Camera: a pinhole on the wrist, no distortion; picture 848 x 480 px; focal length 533.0 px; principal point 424.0 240.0 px. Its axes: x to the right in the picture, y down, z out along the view. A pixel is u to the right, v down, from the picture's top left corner.
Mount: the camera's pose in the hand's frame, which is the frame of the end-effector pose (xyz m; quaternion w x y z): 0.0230 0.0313 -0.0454 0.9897 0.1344 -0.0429 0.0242
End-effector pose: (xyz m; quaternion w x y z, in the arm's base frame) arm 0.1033 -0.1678 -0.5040 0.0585 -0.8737 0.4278 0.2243
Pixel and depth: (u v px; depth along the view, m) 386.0 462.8 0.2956
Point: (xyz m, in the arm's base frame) -0.0582 -0.1121 -0.7253
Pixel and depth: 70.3 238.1 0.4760
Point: -0.1180 0.2503 -0.7098
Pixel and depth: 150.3 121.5 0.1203
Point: 0.0814 -0.0994 -0.5374
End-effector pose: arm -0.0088 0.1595 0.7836 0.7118 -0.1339 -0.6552 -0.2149
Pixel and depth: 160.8 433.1 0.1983
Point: -0.1280 0.2831 0.7106
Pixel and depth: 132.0 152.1 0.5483
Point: -0.5031 0.2170 0.4991
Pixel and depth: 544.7 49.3 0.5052
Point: -0.4876 0.0966 0.9081
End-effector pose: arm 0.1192 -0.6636 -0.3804 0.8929 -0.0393 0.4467 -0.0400
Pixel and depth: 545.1 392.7 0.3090
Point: 0.3835 -0.6247 -0.2666
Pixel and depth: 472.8 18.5 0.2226
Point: 0.2504 -0.7779 -0.3058
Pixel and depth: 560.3 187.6 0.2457
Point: 0.3097 -0.7195 -0.3148
